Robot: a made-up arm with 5 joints. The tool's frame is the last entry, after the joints. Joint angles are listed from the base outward. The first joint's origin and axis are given. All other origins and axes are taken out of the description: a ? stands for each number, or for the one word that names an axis. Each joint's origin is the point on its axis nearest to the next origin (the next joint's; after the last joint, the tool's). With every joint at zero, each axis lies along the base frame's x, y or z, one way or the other. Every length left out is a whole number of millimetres.
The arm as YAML. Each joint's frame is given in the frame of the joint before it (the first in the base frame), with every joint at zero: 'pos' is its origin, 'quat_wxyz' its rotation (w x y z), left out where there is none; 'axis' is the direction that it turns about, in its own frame. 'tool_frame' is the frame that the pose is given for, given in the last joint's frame.
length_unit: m
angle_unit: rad
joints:
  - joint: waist
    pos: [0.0, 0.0, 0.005]
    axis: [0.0, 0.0, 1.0]
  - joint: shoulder
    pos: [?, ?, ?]
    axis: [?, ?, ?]
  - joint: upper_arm
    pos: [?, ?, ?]
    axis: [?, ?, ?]
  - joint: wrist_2
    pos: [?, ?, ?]
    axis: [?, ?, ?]
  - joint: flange
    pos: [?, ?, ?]
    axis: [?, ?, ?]
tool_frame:
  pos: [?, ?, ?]
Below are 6 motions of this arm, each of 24 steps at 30 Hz.
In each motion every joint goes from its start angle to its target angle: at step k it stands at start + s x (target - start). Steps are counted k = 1, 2, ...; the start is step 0. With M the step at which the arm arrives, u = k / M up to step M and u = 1 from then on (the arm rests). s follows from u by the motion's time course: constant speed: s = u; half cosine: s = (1 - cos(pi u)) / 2; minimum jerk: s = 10 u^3 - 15 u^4 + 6 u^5.
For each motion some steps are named. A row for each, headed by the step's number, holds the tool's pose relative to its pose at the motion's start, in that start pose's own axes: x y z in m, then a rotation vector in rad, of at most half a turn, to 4 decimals.
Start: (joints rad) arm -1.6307 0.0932 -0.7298 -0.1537 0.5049
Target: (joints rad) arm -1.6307 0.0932 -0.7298 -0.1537 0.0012
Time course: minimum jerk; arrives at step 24
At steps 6, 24:
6: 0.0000 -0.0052 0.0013 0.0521 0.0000 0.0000
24: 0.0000 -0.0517 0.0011 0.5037 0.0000 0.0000

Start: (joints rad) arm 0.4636 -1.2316 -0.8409 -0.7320 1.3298
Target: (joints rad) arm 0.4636 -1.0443 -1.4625 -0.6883 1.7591
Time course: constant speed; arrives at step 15
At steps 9, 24:
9: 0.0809 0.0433 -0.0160 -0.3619 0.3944 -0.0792
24: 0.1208 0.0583 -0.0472 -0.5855 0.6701 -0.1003

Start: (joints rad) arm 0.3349 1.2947 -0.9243 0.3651 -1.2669
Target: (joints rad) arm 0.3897 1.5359 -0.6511 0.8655 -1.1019
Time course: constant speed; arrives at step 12
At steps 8, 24:
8: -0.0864 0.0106 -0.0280 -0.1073 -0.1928 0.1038
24: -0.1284 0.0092 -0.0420 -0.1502 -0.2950 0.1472

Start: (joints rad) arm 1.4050 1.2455 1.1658 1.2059 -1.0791
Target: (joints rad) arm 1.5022 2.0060 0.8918 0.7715 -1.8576
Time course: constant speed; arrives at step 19
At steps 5, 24:
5: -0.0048 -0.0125 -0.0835 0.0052 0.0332 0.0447
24: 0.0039 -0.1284 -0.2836 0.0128 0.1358 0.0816

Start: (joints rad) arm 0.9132 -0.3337 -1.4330 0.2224 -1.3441
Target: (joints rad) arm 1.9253 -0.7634 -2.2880 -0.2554 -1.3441
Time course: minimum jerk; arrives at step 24
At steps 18, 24:
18: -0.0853 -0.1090 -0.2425 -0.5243 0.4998 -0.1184
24: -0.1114 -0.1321 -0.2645 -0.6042 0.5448 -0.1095

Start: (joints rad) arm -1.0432 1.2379 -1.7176 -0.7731 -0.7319
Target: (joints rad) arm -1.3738 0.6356 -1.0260 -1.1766 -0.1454
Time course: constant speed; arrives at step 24
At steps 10, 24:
10: 0.0835 -0.0323 -0.0057 -0.1315 0.4375 0.1729
24: 0.1695 -0.1333 0.0105 -0.0790 0.8040 0.5595

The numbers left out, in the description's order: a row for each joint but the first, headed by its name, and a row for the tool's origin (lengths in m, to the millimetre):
shoulder: xyz 0.092 -0.093 0.0, axis -1.0 0.0 0.0
upper_arm: xyz 0.0 -0.018 0.362, axis 0.0 0.0 1.0
wrist_2: xyz 0.083 0.092 0.0, axis 0.0 0.0 -1.0
flange: xyz -0.066 0.115 0.0, axis -1.0 0.0 0.0
tool: xyz 0.0 0.028 0.1

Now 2 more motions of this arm.
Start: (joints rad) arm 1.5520 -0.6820 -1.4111 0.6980 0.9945
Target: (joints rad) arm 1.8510 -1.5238 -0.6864 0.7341 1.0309
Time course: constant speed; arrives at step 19
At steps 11, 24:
11: -0.0633 0.1230 0.0058 -0.3167 -0.1950 0.6171
24: -0.0861 0.1787 -0.0028 -0.4751 -0.2461 1.0835

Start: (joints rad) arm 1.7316 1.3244 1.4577 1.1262 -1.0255
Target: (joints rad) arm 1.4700 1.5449 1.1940 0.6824 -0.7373
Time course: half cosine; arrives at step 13
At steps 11, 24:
11: 0.1350 0.0259 -0.0733 -0.3594 0.2987 -0.1558
24: 0.1428 0.0256 -0.0784 -0.3790 0.3200 -0.1624

